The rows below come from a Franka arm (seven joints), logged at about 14 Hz.
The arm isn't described. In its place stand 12 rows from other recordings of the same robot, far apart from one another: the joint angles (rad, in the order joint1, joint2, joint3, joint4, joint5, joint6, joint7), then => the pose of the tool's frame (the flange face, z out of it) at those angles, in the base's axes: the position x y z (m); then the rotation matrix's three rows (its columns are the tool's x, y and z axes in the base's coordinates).
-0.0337 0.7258 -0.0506 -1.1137 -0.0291 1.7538 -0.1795 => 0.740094, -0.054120, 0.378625; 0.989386, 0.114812, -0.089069; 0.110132, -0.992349, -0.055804; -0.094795, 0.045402, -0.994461
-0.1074 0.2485 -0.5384 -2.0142 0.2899 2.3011 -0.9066 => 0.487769, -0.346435, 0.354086; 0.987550, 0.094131, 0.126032; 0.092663, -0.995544, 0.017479; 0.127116, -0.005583, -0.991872
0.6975 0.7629 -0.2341 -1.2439 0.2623 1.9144 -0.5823 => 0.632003, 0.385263, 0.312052; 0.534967, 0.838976, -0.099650; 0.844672, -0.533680, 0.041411; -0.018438, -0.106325, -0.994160
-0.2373 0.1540 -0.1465 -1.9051 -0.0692 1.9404 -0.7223 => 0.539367, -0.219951, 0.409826; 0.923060, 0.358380, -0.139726; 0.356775, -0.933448, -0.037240; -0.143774, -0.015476, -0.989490
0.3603 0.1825 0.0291 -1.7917 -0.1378 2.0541 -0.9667 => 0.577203, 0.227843, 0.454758; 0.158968, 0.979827, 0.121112; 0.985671, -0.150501, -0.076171; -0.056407, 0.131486, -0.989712
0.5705 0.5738 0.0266 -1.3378 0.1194 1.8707 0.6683 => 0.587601, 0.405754, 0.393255; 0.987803, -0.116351, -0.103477; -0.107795, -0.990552, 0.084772; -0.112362, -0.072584, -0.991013
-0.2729 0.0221 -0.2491 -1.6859 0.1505 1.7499 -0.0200 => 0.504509, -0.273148, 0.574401; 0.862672, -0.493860, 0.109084; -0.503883, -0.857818, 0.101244; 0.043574, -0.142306, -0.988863
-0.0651 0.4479 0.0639 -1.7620 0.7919 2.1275 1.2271 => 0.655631, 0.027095, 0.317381; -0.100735, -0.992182, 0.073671; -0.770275, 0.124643, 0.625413; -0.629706, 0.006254, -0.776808
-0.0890 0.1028 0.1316 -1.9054 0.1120 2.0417 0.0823 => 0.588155, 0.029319, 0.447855; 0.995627, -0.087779, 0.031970; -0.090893, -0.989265, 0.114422; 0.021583, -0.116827, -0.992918
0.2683 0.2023 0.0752 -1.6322 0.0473 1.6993 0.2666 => 0.573258, 0.206330, 0.488142; 0.986983, 0.065401, -0.146927; 0.068088, -0.997590, 0.013330; -0.145701, -0.023161, -0.989058
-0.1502 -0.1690 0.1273 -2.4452 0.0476 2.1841 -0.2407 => 0.451785, -0.008893, 0.356965; 0.978770, 0.183032, -0.092240; 0.185595, -0.982424, 0.019940; -0.086970, -0.036636, -0.995537
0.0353 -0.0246 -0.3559 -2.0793 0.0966 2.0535 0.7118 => 0.514946, -0.166398, 0.437634; 0.474665, -0.879694, 0.028830; -0.877755, -0.470687, 0.089437; -0.065108, -0.067759, -0.995575
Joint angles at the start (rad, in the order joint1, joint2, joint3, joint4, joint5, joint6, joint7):
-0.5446 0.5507 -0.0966 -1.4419 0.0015 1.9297 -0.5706
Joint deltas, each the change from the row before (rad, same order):
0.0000 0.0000 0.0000 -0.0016 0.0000 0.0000 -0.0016
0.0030 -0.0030 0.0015 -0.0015 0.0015 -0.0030 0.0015
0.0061 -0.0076 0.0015 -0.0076 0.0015 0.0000 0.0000
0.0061 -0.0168 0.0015 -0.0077 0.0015 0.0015 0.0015
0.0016 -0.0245 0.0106 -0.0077 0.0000 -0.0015 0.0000
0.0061 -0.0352 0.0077 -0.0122 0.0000 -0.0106 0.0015
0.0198 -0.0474 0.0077 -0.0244 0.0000 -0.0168 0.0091
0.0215 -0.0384 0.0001 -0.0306 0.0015 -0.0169 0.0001
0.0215 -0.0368 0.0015 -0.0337 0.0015 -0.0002 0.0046
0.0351 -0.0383 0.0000 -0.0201 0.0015 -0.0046 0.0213
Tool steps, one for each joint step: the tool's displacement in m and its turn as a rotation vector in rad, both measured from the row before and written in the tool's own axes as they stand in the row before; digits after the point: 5 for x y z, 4 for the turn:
-0.00022 -0.00014 0.00076 0.0009 -0.0013 -0.0016
0.00092 -0.00293 -0.00120 0.0026 0.0000 -0.0022
0.00108 -0.00519 -0.00183 0.0018 0.0015 -0.0066
0.00037 -0.00527 -0.00823 -0.0032 0.0108 -0.0047
0.00047 -0.00738 -0.01309 -0.0026 0.0164 -0.0102
-0.00124 -0.00990 -0.01749 -0.0019 0.0135 -0.0105
-0.00005 -0.01983 -0.01937 0.0014 0.0086 -0.0165
-0.00208 -0.01741 -0.00989 0.0074 -0.0057 -0.0201
-0.00075 -0.01739 -0.00828 0.0014 0.0046 -0.0171
0.00392 -0.02370 -0.01510 -0.0045 0.0135 -0.0128

